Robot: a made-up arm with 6 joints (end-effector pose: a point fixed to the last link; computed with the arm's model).
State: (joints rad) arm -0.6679 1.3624 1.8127 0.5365 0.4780 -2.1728
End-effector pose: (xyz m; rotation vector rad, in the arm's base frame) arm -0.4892 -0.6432 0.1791 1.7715 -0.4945 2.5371
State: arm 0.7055 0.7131 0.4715 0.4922 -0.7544 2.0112
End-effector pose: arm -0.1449 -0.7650 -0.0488 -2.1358 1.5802 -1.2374
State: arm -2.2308 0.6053 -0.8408 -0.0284 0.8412 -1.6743
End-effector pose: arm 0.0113 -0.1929 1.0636 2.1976 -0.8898 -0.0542
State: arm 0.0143 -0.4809 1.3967 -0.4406 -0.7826 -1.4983
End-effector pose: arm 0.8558 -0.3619 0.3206 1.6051 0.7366 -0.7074
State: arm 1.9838 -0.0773 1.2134 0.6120 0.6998 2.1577
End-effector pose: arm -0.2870 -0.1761 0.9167 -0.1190 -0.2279 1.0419
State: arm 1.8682 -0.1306 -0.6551 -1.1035 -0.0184 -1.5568
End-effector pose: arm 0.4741 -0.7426 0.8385 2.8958 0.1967 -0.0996
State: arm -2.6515 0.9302 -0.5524 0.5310 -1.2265 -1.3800
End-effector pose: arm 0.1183 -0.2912 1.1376 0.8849 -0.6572 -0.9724
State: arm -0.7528 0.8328 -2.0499 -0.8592 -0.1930 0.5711
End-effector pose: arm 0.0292 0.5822 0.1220 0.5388 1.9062 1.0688
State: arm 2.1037 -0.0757 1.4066 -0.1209 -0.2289 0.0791
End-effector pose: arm 0.2480 -0.3899 1.3602 0.7907 -0.5566 -0.2040
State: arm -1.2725 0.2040 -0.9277 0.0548 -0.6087 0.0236
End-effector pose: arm 0.6062 0.4080 0.5971 -0.0593 0.0000 -0.0657
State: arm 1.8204 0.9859 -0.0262 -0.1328 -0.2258 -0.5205
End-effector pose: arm -0.2712 -1.1068 0.5387 2.6116 -1.4617 -0.1042
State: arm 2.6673 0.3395 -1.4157 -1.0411 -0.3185 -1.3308
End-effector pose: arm 0.1051 -0.5147 1.2912 2.3912 -0.1278 0.8415
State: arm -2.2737 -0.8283 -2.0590 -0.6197 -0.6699 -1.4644
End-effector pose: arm 0.6749 -0.4342 0.4889 1.5014 0.2082 -1.1476
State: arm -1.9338 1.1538 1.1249 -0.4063 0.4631 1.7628
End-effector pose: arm -0.2374 0.1756 -0.0675 -2.4246 0.4826 0.5340
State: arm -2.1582 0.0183 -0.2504 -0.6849 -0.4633 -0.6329
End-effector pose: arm 0.4034 0.6129 0.8899 0.0016 -0.4788 0.0574
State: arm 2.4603 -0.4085 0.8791 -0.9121 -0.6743 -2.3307
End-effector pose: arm 0.2937 -0.1348 1.2878 0.0501 -1.2461 -1.3219
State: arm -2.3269 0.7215 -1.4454 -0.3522 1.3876 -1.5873
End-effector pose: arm 0.3711 -0.0229 0.8598 2.8197 0.3147 0.1221
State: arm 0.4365 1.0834 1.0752 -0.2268 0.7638 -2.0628
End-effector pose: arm -0.5904 -0.3593 -0.0862 -0.4624 0.1709 1.8343
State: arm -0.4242 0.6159 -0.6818 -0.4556 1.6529 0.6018
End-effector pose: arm -0.2355 0.2335 0.2264 -0.0178 1.1053 2.1769
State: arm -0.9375 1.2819 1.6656 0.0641 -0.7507 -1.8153
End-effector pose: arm -0.6050 -0.0885 -0.3742 -0.7419 2.3264 -1.3285
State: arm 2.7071 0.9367 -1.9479 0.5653 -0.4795 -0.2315
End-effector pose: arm 0.2781 0.0530 1.2652 2.0770 0.8822 1.4029
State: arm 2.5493 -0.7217 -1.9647 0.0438 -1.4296 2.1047
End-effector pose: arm 0.5470 -0.1135 0.5127 -0.7896 0.0822 -1.3323
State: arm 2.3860 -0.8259 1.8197 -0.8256 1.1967 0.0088
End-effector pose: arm 0.0666 0.4235 1.0440 0.6094 -0.0068 1.3731
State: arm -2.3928 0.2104 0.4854 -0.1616 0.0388 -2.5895
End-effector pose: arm -0.4974 0.2974 0.9123 1.1161 -2.6957 -1.0645
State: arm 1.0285 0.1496 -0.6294 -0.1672 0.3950 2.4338
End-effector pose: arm -0.0230 -0.3791 0.1091 0.3755 -2.7818 1.3921
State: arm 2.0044 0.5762 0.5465 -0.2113 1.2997 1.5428
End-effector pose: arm -0.4862 -0.2585 0.6599 -0.5740 -1.7900 1.0053
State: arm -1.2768 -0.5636 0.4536 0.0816 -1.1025 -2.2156
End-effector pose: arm 0.3714 0.5601 0.6972 1.3113 1.9635 0.7255
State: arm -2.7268 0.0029 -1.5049 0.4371 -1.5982 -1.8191
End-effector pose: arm 0.5882 -0.2174 0.3564 0.0242 0.5509 -1.1680
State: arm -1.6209 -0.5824 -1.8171 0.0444 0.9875 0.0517
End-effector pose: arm 0.0155 -0.4146 0.9400 1.3116 -1.4530 0.4156
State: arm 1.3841 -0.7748 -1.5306 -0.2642 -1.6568 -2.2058
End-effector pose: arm 0.4327 0.3548 0.6531 1.1148 1.3847 0.2549
